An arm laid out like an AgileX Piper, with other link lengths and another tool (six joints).
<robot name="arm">
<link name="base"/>
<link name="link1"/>
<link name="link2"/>
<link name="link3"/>
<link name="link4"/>
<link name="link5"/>
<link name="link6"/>
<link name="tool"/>
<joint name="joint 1" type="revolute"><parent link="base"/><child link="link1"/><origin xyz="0 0 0.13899"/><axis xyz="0 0 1"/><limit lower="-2.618" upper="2.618"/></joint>
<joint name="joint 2" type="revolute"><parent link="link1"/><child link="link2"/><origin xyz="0 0 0"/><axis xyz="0 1 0"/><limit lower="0" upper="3.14"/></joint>
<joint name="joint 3" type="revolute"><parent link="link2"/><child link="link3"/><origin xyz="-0.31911 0 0.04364"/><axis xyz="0 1 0"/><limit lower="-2.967" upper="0"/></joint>
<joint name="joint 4" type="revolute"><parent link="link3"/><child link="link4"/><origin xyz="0.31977 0 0.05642"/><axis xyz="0.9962 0 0.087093"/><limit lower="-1.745" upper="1.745"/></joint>
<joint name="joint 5" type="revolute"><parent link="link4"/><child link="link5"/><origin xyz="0 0 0"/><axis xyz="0 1 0"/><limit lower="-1.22" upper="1.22"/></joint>
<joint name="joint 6" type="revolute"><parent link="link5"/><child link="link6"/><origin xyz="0.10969 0 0.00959"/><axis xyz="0.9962 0 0.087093"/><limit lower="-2.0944" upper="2.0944"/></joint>
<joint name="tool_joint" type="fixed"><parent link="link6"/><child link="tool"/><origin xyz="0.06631 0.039 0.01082" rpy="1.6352 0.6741 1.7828"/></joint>
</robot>
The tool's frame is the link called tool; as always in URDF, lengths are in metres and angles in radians.
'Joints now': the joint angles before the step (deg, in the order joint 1, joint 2, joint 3, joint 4, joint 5, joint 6). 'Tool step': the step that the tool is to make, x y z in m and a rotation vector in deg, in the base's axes. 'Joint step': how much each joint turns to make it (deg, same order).
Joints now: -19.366 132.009 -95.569 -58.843 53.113 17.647
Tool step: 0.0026 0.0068 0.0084 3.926 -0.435 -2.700
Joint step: -0.060 -0.052 -2.865 6.758 2.459 -3.607
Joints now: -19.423 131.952 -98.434 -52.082 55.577 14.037
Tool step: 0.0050 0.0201 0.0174 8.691 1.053 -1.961
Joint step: -0.003 0.010 -5.747 12.894 5.562 -9.404
